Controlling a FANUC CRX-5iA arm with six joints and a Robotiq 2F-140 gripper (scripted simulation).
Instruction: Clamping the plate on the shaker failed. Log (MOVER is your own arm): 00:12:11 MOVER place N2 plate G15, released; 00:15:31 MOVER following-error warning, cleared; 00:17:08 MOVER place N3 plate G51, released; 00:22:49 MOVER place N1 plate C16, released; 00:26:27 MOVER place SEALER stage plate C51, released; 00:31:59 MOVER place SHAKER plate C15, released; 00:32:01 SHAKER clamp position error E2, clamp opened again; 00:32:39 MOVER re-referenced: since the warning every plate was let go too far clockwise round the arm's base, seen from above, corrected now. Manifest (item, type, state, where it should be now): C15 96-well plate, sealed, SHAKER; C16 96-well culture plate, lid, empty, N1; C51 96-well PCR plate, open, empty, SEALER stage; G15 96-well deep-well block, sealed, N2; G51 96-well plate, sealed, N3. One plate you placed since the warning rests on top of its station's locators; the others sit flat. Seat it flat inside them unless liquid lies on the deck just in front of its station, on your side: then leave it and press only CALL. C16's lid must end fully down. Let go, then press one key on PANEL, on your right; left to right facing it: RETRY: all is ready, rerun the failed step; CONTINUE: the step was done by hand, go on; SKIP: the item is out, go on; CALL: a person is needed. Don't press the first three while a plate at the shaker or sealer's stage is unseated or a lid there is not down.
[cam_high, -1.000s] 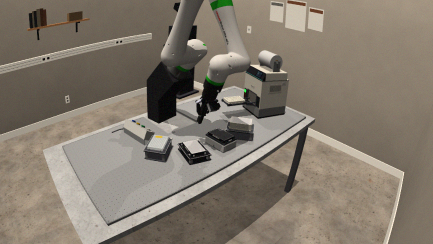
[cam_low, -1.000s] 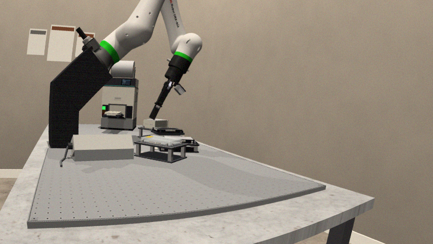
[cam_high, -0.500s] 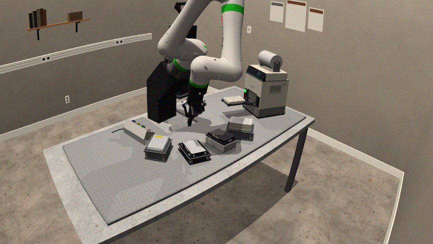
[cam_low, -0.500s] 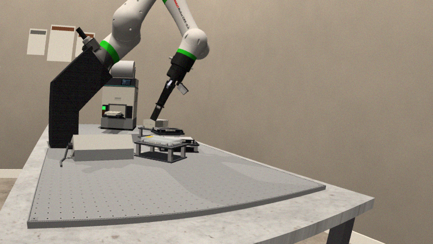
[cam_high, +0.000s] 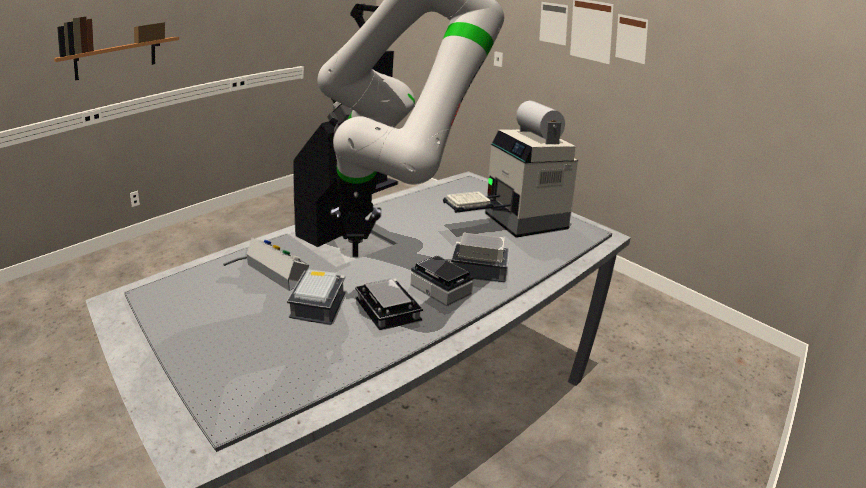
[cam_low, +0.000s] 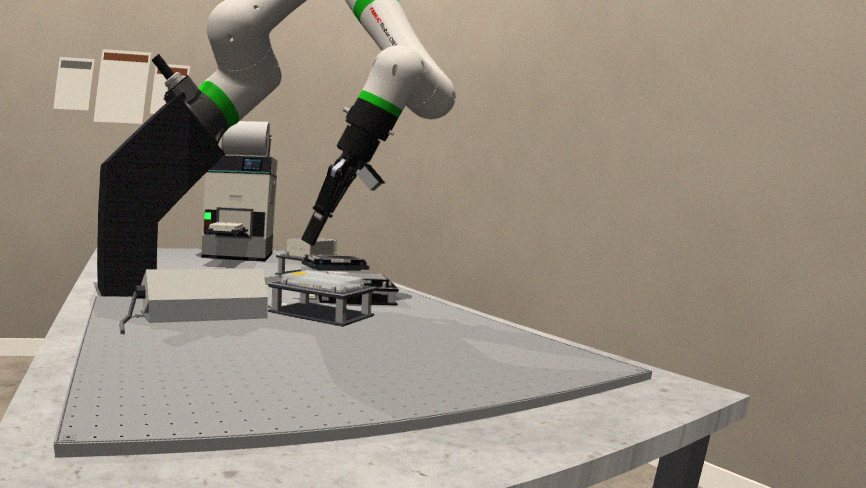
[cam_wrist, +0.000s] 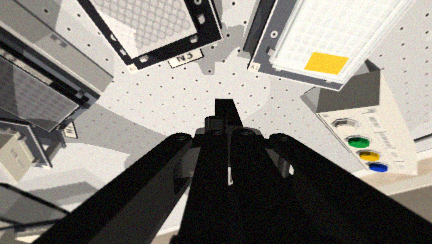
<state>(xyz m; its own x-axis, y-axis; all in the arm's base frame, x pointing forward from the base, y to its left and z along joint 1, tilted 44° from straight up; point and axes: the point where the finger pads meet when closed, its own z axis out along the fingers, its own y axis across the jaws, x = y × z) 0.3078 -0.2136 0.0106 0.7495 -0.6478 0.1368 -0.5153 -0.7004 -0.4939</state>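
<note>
Now: hand 19 cm past the grey retry key, 6 cm to the left of it and 8 cm above it. The rest, counted from my hand: lidded culture plate: 4 cm behind, 12 cm to the right, 8 cm below; dark sealed plate: 15 cm ahead, 19 cm to the left, 9 cm below.
</note>
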